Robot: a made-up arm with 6 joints. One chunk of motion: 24 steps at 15 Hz.
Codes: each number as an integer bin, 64 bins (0 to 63) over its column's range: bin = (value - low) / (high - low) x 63, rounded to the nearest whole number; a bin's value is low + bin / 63 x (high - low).
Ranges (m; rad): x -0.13..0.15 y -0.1..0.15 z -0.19..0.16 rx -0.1..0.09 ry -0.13..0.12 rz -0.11..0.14
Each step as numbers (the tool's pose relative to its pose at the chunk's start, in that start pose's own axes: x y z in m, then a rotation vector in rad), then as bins.
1 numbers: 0.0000 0.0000 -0.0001 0.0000 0.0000 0.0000
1 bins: 29 25 34 33 33 28
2 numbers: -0.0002 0.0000 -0.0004 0.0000 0.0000 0.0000
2 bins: 29 25 34 33 33 28
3 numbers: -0.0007 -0.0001 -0.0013 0.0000 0.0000 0.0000
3 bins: 29 25 34 33 33 28
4 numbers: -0.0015 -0.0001 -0.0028 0.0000 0.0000 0.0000
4 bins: 29 25 34 33 33 28
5 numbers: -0.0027 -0.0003 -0.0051 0.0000 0.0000 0.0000
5 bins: 29 25 33 33 33 28
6 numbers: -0.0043 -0.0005 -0.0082 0.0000 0.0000 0.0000
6 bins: 28 25 33 33 33 28
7 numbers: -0.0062 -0.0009 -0.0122 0.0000 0.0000 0.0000
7 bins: 28 25 32 33 33 28
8 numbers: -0.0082 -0.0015 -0.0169 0.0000 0.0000 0.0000
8 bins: 27 25 31 33 33 28
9 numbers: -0.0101 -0.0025 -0.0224 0.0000 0.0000 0.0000
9 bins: 27 25 30 33 33 28
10 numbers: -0.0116 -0.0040 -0.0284 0.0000 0.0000 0.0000
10 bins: 27 24 29 33 33 28
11 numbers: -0.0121 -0.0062 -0.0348 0.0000 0.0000 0.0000
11 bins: 27 24 28 33 33 28
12 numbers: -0.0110 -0.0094 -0.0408 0.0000 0.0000 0.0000
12 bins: 27 23 27 33 33 28
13 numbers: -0.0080 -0.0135 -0.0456 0.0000 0.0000 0.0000
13 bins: 27 22 26 33 33 28
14 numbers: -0.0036 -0.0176 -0.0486 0.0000 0.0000 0.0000
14 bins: 28 21 25 33 33 28
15 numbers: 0.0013 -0.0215 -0.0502 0.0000 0.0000 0.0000
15 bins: 30 20 25 33 33 28
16 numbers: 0.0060 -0.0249 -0.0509 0.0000 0.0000 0.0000
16 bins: 31 19 25 33 33 28
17 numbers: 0.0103 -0.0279 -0.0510 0.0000 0.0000 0.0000
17 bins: 32 18 25 33 33 28
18 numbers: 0.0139 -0.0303 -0.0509 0.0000 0.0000 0.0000
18 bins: 32 18 25 33 33 28
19 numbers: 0.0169 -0.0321 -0.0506 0.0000 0.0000 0.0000
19 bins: 33 17 25 33 33 28
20 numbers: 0.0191 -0.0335 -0.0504 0.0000 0.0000 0.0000
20 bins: 34 17 25 33 33 28
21 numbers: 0.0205 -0.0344 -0.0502 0.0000 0.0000 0.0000
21 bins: 34 17 25 33 33 28
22 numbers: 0.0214 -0.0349 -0.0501 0.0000 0.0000 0.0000
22 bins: 34 16 25 33 33 28
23 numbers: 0.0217 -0.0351 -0.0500 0.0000 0.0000 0.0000
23 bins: 34 16 25 33 33 28
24 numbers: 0.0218 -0.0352 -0.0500 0.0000 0.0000 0.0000
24 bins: 34 16 25 33 33 28
